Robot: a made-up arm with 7 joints. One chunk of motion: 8 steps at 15 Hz.
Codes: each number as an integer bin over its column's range. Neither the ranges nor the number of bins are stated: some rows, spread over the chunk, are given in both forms.
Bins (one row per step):
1: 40 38 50 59 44 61
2: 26 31 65 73 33 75
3: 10 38 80 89 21 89
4: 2 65 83 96 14 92
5: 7 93 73 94 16 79
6: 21 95 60 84 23 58
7: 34 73 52 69 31 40
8: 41 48 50 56 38 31
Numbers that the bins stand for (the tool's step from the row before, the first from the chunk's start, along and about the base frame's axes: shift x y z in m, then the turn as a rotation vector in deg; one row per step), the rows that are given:
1: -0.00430 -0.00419 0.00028 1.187 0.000 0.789
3: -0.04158 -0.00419 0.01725 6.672 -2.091 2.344
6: -0.02791 0.02402 0.00594 5.758 -1.909 0.622
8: -0.00306 0.00076 0.00028 0.638 -0.545 -0.878
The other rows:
2: -0.02170 -0.00766 0.00877 3.746 -1.000 1.567
4: -0.05152 0.00917 0.01895 7.952 -2.727 2.511
5: -0.04530 0.02303 0.01329 7.586 -2.545 1.789
7: -0.01176 0.01313 0.00141 3.015 -1.182 -0.378

